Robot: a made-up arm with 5 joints.
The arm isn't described. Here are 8 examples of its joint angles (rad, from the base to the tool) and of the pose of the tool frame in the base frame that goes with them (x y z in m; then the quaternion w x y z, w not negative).
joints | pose
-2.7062 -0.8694 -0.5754 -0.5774 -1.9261 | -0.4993 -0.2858 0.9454 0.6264 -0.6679 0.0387 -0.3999
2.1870 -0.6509 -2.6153 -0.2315 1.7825 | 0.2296 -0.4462 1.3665 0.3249 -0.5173 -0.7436 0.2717
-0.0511 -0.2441 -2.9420 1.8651 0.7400 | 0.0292 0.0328 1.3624 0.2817 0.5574 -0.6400 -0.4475
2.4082 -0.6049 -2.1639 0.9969 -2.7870 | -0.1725 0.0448 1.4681 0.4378 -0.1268 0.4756 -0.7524
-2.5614 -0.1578 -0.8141 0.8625 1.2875 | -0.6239 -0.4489 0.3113 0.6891 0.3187 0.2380 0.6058
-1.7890 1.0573 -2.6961 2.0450 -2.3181 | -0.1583 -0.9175 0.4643 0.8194 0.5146 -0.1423 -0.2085
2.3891 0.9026 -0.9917 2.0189 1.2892 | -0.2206 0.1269 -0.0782 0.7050 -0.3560 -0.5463 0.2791
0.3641 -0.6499 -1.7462 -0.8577 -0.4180 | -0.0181 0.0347 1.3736 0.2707 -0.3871 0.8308 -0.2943
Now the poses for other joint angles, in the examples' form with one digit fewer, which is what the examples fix.
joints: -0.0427 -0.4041 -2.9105 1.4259 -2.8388
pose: -0.171 0.076 1.452 0.536 -0.459 -0.291 0.646
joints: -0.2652 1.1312 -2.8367 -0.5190 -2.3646
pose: 0.858 -0.172 0.969 0.542 -0.470 -0.501 0.484
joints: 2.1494 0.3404 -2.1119 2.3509 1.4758
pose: -0.447 0.566 0.693 0.947 0.129 -0.291 -0.045
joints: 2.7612 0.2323 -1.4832 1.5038 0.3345
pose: -0.800 0.278 0.409 0.723 0.204 0.134 0.647
